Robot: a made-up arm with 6 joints.
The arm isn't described. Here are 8 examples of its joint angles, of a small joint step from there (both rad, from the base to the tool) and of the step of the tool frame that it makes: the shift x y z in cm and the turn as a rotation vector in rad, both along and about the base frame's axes.
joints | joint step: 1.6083 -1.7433 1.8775 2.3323 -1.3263 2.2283 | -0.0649 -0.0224 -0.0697 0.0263 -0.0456 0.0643
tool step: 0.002 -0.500 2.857 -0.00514 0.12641 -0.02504
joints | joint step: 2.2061 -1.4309 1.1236 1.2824 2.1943 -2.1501 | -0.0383 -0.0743 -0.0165 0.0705 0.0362 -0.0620
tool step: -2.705 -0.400 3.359 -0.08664 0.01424 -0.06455
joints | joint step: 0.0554 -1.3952 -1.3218 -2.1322 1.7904 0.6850 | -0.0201 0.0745 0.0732 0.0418 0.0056 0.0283
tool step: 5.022 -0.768 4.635 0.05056 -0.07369 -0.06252
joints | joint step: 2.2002 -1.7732 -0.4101 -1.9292 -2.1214 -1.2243 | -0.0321 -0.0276 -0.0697 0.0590 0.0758 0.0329
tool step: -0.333 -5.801 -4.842 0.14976 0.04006 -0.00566
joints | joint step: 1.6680 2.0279 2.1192 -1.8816 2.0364 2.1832 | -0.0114 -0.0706 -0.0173 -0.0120 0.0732 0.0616
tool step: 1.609 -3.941 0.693 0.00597 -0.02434 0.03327
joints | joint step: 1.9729 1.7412 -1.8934 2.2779 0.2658 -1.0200 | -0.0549 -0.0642 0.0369 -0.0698 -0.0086 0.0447
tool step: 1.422 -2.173 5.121 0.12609 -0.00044 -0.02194
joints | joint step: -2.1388 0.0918 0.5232 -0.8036 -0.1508 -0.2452 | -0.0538 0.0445 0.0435 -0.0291 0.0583 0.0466
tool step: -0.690 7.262 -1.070 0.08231 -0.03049 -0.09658
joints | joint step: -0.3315 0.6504 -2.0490 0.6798 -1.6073 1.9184 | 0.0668 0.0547 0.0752 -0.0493 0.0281 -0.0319
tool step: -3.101 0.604 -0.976 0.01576 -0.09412 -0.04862
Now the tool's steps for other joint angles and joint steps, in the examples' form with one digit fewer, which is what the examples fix.
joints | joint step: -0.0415 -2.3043 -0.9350 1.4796 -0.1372 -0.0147 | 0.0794 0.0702 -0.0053 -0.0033 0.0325 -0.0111
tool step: -0.30 1.29 3.38 -0.0990 -0.0944 0.0129
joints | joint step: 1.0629 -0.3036 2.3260 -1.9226 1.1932 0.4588 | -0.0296 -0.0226 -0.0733 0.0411 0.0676 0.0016
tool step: -2.35 0.49 3.68 -0.0409 -0.0452 -0.0268
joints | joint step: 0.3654 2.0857 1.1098 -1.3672 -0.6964 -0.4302 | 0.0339 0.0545 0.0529 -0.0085 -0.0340 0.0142
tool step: 4.03 1.64 4.71 -0.0582 0.0005 0.0723
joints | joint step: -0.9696 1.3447 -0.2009 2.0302 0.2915 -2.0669 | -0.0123 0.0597 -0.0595 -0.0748 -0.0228 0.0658
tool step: 1.05 1.17 -2.64 0.0134 0.1236 -0.0478
